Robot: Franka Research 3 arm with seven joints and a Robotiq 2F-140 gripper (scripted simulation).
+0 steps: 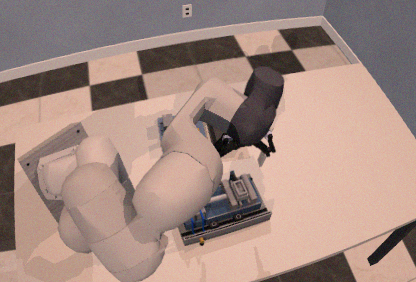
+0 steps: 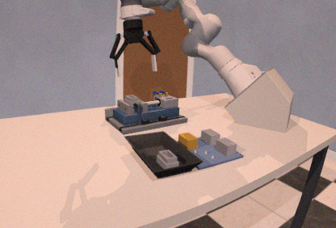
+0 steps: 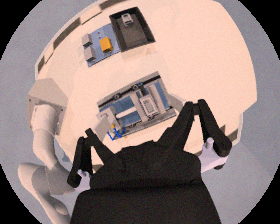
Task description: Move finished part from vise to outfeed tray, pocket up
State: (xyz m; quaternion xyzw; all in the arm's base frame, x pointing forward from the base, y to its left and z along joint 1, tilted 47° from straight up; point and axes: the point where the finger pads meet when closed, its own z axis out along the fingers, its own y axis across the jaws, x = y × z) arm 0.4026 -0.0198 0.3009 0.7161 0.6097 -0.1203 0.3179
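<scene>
The blue vise is 180 mm below my hand, 60 mm behind it and 10 mm to the right of it. From my hand the other things lie so: blue fixture plate: 340 mm to the left, 210 mm below, 30 mm behind; then yellow block: 280 mm to the left, 190 mm below.
</scene>
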